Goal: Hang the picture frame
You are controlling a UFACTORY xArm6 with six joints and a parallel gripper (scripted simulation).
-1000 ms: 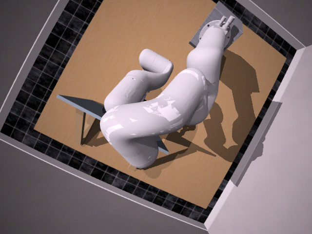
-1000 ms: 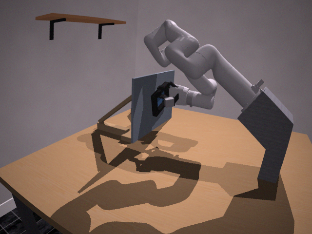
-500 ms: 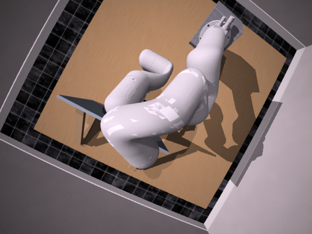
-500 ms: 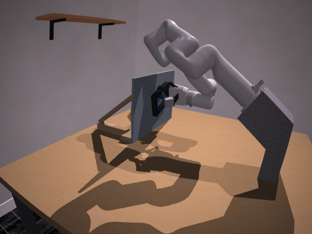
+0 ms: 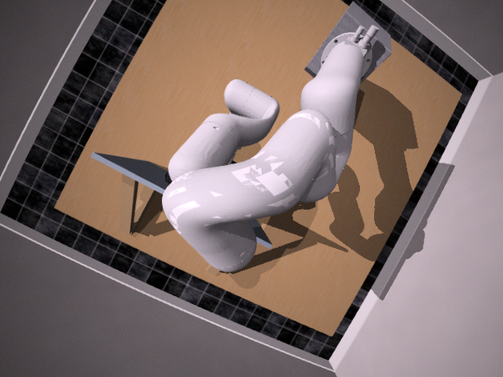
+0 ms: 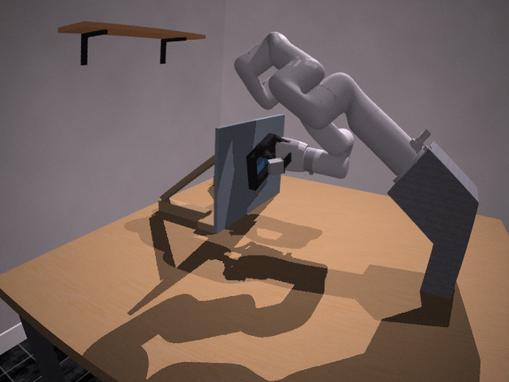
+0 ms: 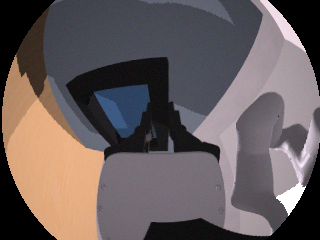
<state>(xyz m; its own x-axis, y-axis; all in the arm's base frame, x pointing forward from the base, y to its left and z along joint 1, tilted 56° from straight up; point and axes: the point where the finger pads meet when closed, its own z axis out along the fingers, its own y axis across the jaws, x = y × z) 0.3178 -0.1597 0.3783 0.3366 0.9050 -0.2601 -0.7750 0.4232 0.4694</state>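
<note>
The picture frame is 20 mm ahead of my hand, 30 mm to the right of it and 40 mm below it. The rest, counted from my hand: grey-blue panel (40 mm ahead, 20 mm to the right, 60 mm below).
</note>
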